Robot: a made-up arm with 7 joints. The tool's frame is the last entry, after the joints. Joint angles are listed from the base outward.
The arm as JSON. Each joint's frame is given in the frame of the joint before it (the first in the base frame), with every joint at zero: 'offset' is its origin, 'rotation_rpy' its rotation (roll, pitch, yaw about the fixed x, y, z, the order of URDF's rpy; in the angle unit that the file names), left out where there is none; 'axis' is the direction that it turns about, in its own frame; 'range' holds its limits. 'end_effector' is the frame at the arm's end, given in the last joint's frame.
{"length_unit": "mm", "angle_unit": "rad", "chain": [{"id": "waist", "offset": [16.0, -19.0, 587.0], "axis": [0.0, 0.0, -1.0], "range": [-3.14, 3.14]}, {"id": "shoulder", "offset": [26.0, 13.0, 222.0], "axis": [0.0, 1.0, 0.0], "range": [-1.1, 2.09]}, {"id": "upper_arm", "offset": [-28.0, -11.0, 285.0], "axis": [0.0, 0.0, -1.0], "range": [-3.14, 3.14]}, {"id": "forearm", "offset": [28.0, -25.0, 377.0], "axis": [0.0, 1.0, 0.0], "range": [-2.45, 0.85]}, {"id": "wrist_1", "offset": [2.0, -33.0, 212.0], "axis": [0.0, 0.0, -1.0], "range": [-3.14, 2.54]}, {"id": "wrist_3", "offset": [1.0, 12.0, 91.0], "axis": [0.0, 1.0, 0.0], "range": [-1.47, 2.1]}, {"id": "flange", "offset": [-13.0, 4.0, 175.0], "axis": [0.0, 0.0, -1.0], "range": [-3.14, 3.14]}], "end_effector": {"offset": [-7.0, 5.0, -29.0], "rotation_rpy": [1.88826, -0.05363, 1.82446]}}
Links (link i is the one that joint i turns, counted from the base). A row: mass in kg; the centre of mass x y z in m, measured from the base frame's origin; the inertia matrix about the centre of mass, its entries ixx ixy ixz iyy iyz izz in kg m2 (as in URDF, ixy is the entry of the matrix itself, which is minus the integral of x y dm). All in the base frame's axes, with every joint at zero. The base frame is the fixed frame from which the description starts. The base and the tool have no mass.
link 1: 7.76; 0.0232 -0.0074 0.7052; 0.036 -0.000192 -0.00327 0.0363 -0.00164 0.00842
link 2: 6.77; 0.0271 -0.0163 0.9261; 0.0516 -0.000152 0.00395 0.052 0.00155 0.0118
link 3: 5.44; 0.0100 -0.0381 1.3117; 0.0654 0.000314 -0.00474 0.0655 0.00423 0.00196
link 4: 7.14; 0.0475 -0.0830 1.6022; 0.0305 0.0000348 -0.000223 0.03 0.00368 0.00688
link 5: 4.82; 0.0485 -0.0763 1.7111; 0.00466 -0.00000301 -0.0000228 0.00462 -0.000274 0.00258
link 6: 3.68; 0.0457 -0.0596 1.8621; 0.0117 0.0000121 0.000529 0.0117 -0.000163 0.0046
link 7: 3.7; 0.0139 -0.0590 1.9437; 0.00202 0 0 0.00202 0 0.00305
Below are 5 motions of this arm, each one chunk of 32 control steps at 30 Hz.
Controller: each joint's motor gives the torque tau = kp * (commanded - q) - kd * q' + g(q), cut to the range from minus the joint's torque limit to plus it. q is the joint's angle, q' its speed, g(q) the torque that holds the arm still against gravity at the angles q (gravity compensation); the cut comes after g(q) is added. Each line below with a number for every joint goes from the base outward.
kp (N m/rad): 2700 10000 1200 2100 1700 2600 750
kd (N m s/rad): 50 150 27 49 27 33 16
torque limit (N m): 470 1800 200 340 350 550 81
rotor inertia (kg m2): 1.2 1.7 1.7 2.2 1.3 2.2 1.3
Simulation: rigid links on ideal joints. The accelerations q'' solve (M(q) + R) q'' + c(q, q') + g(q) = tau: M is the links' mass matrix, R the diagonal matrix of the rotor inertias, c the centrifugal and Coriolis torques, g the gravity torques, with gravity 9.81 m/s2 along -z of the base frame. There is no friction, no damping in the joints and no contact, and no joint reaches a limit. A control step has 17 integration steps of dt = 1/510 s. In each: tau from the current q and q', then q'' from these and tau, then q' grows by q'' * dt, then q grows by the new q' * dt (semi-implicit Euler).
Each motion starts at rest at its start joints. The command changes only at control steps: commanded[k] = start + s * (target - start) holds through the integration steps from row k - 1 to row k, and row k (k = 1, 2, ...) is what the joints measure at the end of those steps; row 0 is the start. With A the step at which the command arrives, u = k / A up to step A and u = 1 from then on. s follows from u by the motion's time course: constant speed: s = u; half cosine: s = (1 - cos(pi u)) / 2; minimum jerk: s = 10 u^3 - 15 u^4 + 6 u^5; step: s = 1 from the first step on.
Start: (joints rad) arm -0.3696 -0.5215 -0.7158 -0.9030 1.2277 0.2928 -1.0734
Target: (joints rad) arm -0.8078 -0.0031 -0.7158 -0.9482 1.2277 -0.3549 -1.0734
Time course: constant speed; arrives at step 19
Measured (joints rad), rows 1 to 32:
1: -0.3736 -0.5112 -0.7063 -0.9077 1.2276 0.2733 -1.0733
2: -0.3872 -0.4847 -0.6872 -0.9163 1.2274 0.2265 -1.0729
3: -0.4118 -0.4499 -0.6732 -0.9212 1.2273 0.1742 -1.0725
4: -0.4447 -0.4153 -0.6754 -0.9196 1.2274 0.1362 -1.0721
5: -0.4809 -0.3837 -0.6934 -0.9147 1.2276 0.1122 -1.0722
6: -0.5160 -0.3537 -0.7178 -0.9121 1.2279 0.0894 -1.0729
7: -0.5465 -0.3237 -0.7382 -0.9138 1.2280 0.0584 -1.0738
8: -0.5711 -0.2944 -0.7481 -0.9181 1.2279 0.0204 -1.0746
9: -0.5907 -0.2670 -0.7464 -0.9225 1.2278 -0.0184 -1.0749
10: -0.6076 -0.2422 -0.7361 -0.9256 1.2277 -0.0541 -1.0745
11: -0.6242 -0.2187 -0.7219 -0.9282 1.2277 -0.0874 -1.0738
12: -0.6424 -0.1949 -0.7087 -0.9311 1.2277 -0.1210 -1.0731
13: -0.6631 -0.1696 -0.7003 -0.9348 1.2277 -0.1558 -1.0727
14: -0.6865 -0.1424 -0.6985 -0.9386 1.2277 -0.1909 -1.0726
15: -0.7119 -0.1137 -0.7029 -0.9416 1.2276 -0.2250 -1.0728
16: -0.7380 -0.0843 -0.7109 -0.9433 1.2276 -0.2580 -1.0732
17: -0.7636 -0.0549 -0.7195 -0.9441 1.2276 -0.2906 -1.0736
18: -0.7880 -0.0260 -0.7259 -0.9446 1.2276 -0.3239 -1.0739
19: -0.8111 0.0020 -0.7283 -0.9454 1.2277 -0.3582 -1.0740
20: -0.8247 0.0195 -0.7354 -0.9417 1.2283 -0.3743 -1.0739
21: -0.8255 0.0200 -0.7475 -0.9335 1.2291 -0.3638 -1.0738
22: -0.8198 0.0100 -0.7531 -0.9293 1.2293 -0.3463 -1.0738
23: -0.8126 -0.0009 -0.7443 -0.9342 1.2284 -0.3412 -1.0739
24: -0.8064 -0.0077 -0.7243 -0.9457 1.2273 -0.3498 -1.0739
25: -0.8022 -0.0106 -0.7029 -0.9567 1.2266 -0.3604 -1.0736
26: -0.8001 -0.0109 -0.6895 -0.9618 1.2267 -0.3636 -1.0731
27: -0.8004 -0.0098 -0.6877 -0.9601 1.2272 -0.3595 -1.0727
28: -0.8029 -0.0074 -0.6959 -0.9545 1.2277 -0.3543 -1.0726
29: -0.8065 -0.0040 -0.7089 -0.9484 1.2279 -0.3522 -1.0729
30: -0.8099 -0.0005 -0.7214 -0.9442 1.2280 -0.3531 -1.0733
31: -0.8120 0.0017 -0.7296 -0.9425 1.2280 -0.3545 -1.0738
32: -0.8125 0.0020 -0.7319 -0.9429 1.2279 -0.3546 -1.0740

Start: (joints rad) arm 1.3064 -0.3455 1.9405 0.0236 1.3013 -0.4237 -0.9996
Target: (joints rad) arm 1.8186 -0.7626 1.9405 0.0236 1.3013 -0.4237 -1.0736
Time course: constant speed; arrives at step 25
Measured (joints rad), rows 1 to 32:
1: 1.3133 -0.3497 1.9388 0.0245 1.3015 -0.4251 -1.0003
2: 1.3317 -0.3629 1.9356 0.0255 1.3019 -0.4274 -1.0023
3: 1.3572 -0.3850 1.9338 0.0254 1.3019 -0.4280 -1.0057
4: 1.3843 -0.4114 1.9352 0.0247 1.3016 -0.4255 -1.0101
5: 1.4097 -0.4368 1.9391 0.0248 1.3013 -0.4218 -1.0145
6: 1.4323 -0.4574 1.9432 0.0260 1.3013 -0.4197 -1.0184
7: 1.4523 -0.4726 1.9452 0.0273 1.3015 -0.4202 -1.0215
8: 1.4704 -0.4843 1.9445 0.0273 1.3017 -0.4225 -1.0239
9: 1.4881 -0.4954 1.9418 0.0259 1.3016 -0.4248 -1.0261
10: 1.5066 -0.5086 1.9389 0.0239 1.3014 -0.4257 -1.0283
11: 1.5266 -0.5249 1.9372 0.0226 1.3013 -0.4253 -1.0309
12: 1.5480 -0.5437 1.9373 0.0226 1.3012 -0.4243 -1.0340
13: 1.5699 -0.5637 1.9387 0.0237 1.3014 -0.4234 -1.0374
14: 1.5916 -0.5831 1.9406 0.0253 1.3015 -0.4228 -1.0409
15: 1.6126 -0.6008 1.9418 0.0264 1.3016 -0.4226 -1.0441
16: 1.6328 -0.6169 1.9421 0.0267 1.3016 -0.4228 -1.0471
17: 1.6526 -0.6318 1.9414 0.0261 1.3015 -0.4233 -1.0499
18: 1.6724 -0.6467 1.9404 0.0250 1.3014 -0.4238 -1.0526
19: 1.6924 -0.6623 1.9396 0.0241 1.3014 -0.4241 -1.0553
20: 1.7129 -0.6789 1.9392 0.0237 1.3013 -0.4241 -1.0582
21: 1.7337 -0.6963 1.9394 0.0238 1.3014 -0.4239 -1.0612
22: 1.7546 -0.7141 1.9400 0.0244 1.3014 -0.4235 -1.0643
23: 1.7754 -0.7317 1.9405 0.0250 1.3015 -0.4233 -1.0674
24: 1.7960 -0.7487 1.9408 0.0254 1.3015 -0.4232 -1.0705
25: 1.8164 -0.7652 1.9408 0.0254 1.3015 -0.4233 -1.0734
26: 1.8338 -0.7770 1.9420 0.0247 1.3012 -0.4221 -1.0757
27: 1.8445 -0.7798 1.9449 0.0228 1.3007 -0.4200 -1.0765
28: 1.8472 -0.7743 1.9474 0.0194 1.3003 -0.4194 -1.0760
29: 1.8424 -0.7648 1.9475 0.0157 1.3002 -0.4216 -1.0747
30: 1.8328 -0.7564 1.9449 0.0133 1.3003 -0.4251 -1.0734
31: 1.8218 -0.7524 1.9408 0.0139 1.3006 -0.4273 -1.0724
32: 1.8124 -0.7537 1.9373 0.0181 1.3011 -0.4271 -1.0722

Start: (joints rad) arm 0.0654 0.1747 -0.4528 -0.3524 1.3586 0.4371 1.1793
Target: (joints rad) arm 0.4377 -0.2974 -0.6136 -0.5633 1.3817 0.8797 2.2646
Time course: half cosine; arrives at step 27
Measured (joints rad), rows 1 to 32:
1: 0.0659 0.1742 -0.4533 -0.3521 1.3586 0.4379 1.1803
2: 0.0681 0.1719 -0.4553 -0.3512 1.3586 0.4416 1.1855
3: 0.0730 0.1663 -0.4595 -0.3503 1.3586 0.4495 1.1983
4: 0.0808 0.1567 -0.4654 -0.3511 1.3589 0.4613 1.2209
5: 0.0915 0.1430 -0.4718 -0.3552 1.3595 0.4755 1.2530
6: 0.1048 0.1257 -0.4779 -0.3630 1.3605 0.4913 1.2929
7: 0.1205 0.1052 -0.4832 -0.3739 1.3616 0.5088 1.3383
8: 0.1381 0.0821 -0.4882 -0.3866 1.3629 0.5284 1.3878
9: 0.1569 0.0572 -0.4936 -0.4002 1.3644 0.5501 1.4405
10: 0.1768 0.0311 -0.5000 -0.4137 1.3658 0.5734 1.4964
11: 0.1974 0.0044 -0.5077 -0.4266 1.3672 0.5980 1.5555
12: 0.2184 -0.0226 -0.5167 -0.4389 1.3685 0.6233 1.6173
13: 0.2397 -0.0498 -0.5264 -0.4508 1.3698 0.6491 1.6811
14: 0.2611 -0.0771 -0.5365 -0.4626 1.3711 0.6750 1.7458
15: 0.2826 -0.1045 -0.5464 -0.4746 1.3725 0.7008 1.8101
16: 0.3037 -0.1316 -0.5555 -0.4869 1.3738 0.7259 1.8731
17: 0.3244 -0.1582 -0.5636 -0.4994 1.3752 0.7500 1.9337
18: 0.3443 -0.1836 -0.5709 -0.5117 1.3765 0.7728 1.9913
19: 0.3631 -0.2074 -0.5773 -0.5235 1.3778 0.7940 2.0452
20: 0.3804 -0.2292 -0.5832 -0.5342 1.3789 0.8135 2.0949
21: 0.3960 -0.2485 -0.5886 -0.5435 1.3799 0.8309 2.1397
22: 0.4095 -0.2650 -0.5937 -0.5513 1.3807 0.8460 2.1788
23: 0.4209 -0.2786 -0.5984 -0.5576 1.3813 0.8586 2.2119
24: 0.4298 -0.2892 -0.6024 -0.5624 1.3818 0.8686 2.2382
25: 0.4363 -0.2968 -0.6055 -0.5659 1.3821 0.8756 2.2575
26: 0.4403 -0.3013 -0.6076 -0.5680 1.3823 0.8797 2.2696
27: 0.4418 -0.3026 -0.6084 -0.5689 1.3823 0.8808 2.2742
28: 0.4409 -0.3014 -0.6085 -0.5684 1.3823 0.8797 2.2724
29: 0.4389 -0.2989 -0.6095 -0.5665 1.3821 0.8786 2.2673
30: 0.4370 -0.2966 -0.6121 -0.5638 1.3817 0.8788 2.2626
31: 0.4360 -0.2952 -0.6156 -0.5613 1.3814 0.8800 2.2605
32: 0.4360 -0.2949 -0.6182 -0.5598 1.3812 0.8808 2.2612

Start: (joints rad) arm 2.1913 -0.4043 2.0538 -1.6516 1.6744 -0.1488 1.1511
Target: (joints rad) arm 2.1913 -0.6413 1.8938 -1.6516 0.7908 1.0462 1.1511
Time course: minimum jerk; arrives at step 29
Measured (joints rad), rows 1 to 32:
1: 2.1913 -0.4043 2.0538 -1.6516 1.6742 -0.1486 1.1511
2: 2.1915 -0.4047 2.0541 -1.6516 1.6727 -0.1467 1.1511
3: 2.1920 -0.4058 2.0547 -1.6515 1.6679 -0.1403 1.1511
4: 2.1928 -0.4081 2.0555 -1.6514 1.6580 -0.1269 1.1510
5: 2.1937 -0.4118 2.0557 -1.6514 1.6422 -0.1050 1.1510
6: 2.1945 -0.4173 2.0545 -1.6515 1.6202 -0.0746 1.1509
7: 2.1950 -0.4246 2.0512 -1.6518 1.5922 -0.0358 1.1508
8: 2.1952 -0.4337 2.0456 -1.6521 1.5583 0.0108 1.1508
9: 2.1951 -0.4445 2.0377 -1.6523 1.5186 0.0652 1.1508
10: 2.1947 -0.4569 2.0280 -1.6524 1.4738 0.1268 1.1509
11: 2.1942 -0.4705 2.0170 -1.6525 1.4245 0.1945 1.1509
12: 2.1936 -0.4851 2.0051 -1.6524 1.3717 0.2670 1.1510
13: 2.1930 -0.5004 1.9928 -1.6523 1.3162 0.3428 1.1510
14: 2.1924 -0.5161 1.9805 -1.6522 1.2591 0.4205 1.1511
15: 2.1918 -0.5319 1.9684 -1.6520 1.2015 0.4988 1.1511
16: 2.1912 -0.5474 1.9567 -1.6517 1.1445 0.5761 1.1511
17: 2.1906 -0.5625 1.9454 -1.6513 1.0892 0.6511 1.1511
18: 2.1899 -0.5768 1.9347 -1.6510 1.0365 0.7222 1.1512
19: 2.1892 -0.5901 1.9248 -1.6506 0.9875 0.7882 1.1512
20: 2.1886 -0.6021 1.9159 -1.6503 0.9431 0.8479 1.1512
21: 2.1880 -0.6127 1.9080 -1.6500 0.9038 0.9005 1.1513
22: 2.1875 -0.6217 1.9014 -1.6499 0.8702 0.9452 1.1513
23: 2.1873 -0.6291 1.8962 -1.6499 0.8428 0.9815 1.1513
24: 2.1872 -0.6347 1.8924 -1.6500 0.8214 1.0095 1.1513
25: 2.1874 -0.6386 1.8899 -1.6501 0.8061 1.0293 1.1513
26: 2.1878 -0.6411 1.8887 -1.6503 0.7963 1.0416 1.1513
27: 2.1884 -0.6422 1.8887 -1.6505 0.7912 1.0475 1.1512
28: 2.1892 -0.6423 1.8896 -1.6508 0.7897 1.0486 1.1512
29: 2.1901 -0.6418 1.8912 -1.6511 0.7903 1.0471 1.1512
30: 2.1912 -0.6413 1.8932 -1.6515 0.7911 1.0454 1.1511
31: 2.1922 -0.6409 1.8951 -1.6519 0.7912 1.0450 1.1511
32: 2.1930 -0.6407 1.8964 -1.6522 0.7908 1.0457 1.1510

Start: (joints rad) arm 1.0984 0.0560 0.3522 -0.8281 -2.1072 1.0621 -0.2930
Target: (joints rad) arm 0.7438 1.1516 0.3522 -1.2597 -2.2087 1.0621 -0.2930
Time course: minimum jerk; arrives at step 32
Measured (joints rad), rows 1 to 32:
1: 1.0983 0.0561 0.3522 -0.8282 -2.1072 1.0621 -0.2930
2: 1.0977 0.0571 0.3522 -0.8291 -2.1075 1.0620 -0.2930
3: 1.0960 0.0605 0.3520 -0.8319 -2.1083 1.0618 -0.2929
4: 1.0926 0.0682 0.3515 -0.8373 -2.1097 1.0616 -0.2928
5: 1.0875 0.0817 0.3508 -0.8452 -2.1118 1.0614 -0.2927
6: 1.0806 0.1021 0.3499 -0.8548 -2.1141 1.0614 -0.2925
7: 1.0718 0.1294 0.3490 -0.8654 -2.1167 1.0614 -0.2924
8: 1.0612 0.1636 0.3483 -0.8769 -2.1195 1.0613 -0.2924
9: 1.0488 0.2042 0.3478 -0.8897 -2.1228 1.0612 -0.2925
10: 1.0348 0.2506 0.3474 -0.9043 -2.1265 1.0610 -0.2927
11: 1.0192 0.3020 0.3470 -0.9213 -2.1309 1.0609 -0.2928
12: 1.0023 0.3578 0.3466 -0.9408 -2.1357 1.0608 -0.2929
13: 0.9843 0.4172 0.3462 -0.9623 -2.1410 1.0609 -0.2929
14: 0.9653 0.4795 0.3458 -0.9854 -2.1465 1.0609 -0.2929
15: 0.9458 0.5437 0.3457 -1.0094 -2.1522 1.0610 -0.2929
16: 0.9258 0.6090 0.3458 -1.0337 -2.1579 1.0611 -0.2930
17: 0.9056 0.6743 0.3463 -1.0581 -2.1636 1.0612 -0.2930
18: 0.8855 0.7385 0.3472 -1.0822 -2.1692 1.0614 -0.2931
19: 0.8657 0.8006 0.3484 -1.1058 -2.1746 1.0616 -0.2932
20: 0.8463 0.8596 0.3498 -1.1288 -2.1798 1.0619 -0.2933
21: 0.8277 0.9145 0.3513 -1.1508 -2.1847 1.0621 -0.2933
22: 0.8102 0.9645 0.3530 -1.1715 -2.1893 1.0624 -0.2934
23: 0.7940 1.0092 0.3546 -1.1905 -2.1934 1.0626 -0.2934
24: 0.7794 1.0480 0.3562 -1.2074 -2.1971 1.0628 -0.2934
25: 0.7669 1.0807 0.3576 -1.2218 -2.2001 1.0629 -0.2934
26: 0.7567 1.1070 0.3587 -1.2338 -2.2026 1.0630 -0.2933
27: 0.7488 1.1271 0.3595 -1.2431 -2.2046 1.0631 -0.2933
28: 0.7434 1.1411 0.3598 -1.2500 -2.2060 1.0631 -0.2933
29: 0.7402 1.1498 0.3596 -1.2546 -2.2070 1.0630 -0.2933
30: 0.7391 1.1538 0.3588 -1.2574 -2.2077 1.0628 -0.2933
31: 0.7397 1.1543 0.3574 -1.2588 -2.2081 1.0626 -0.2932
32: 0.7413 1.1529 0.3554 -1.2594 -2.2084 1.0623 -0.2931

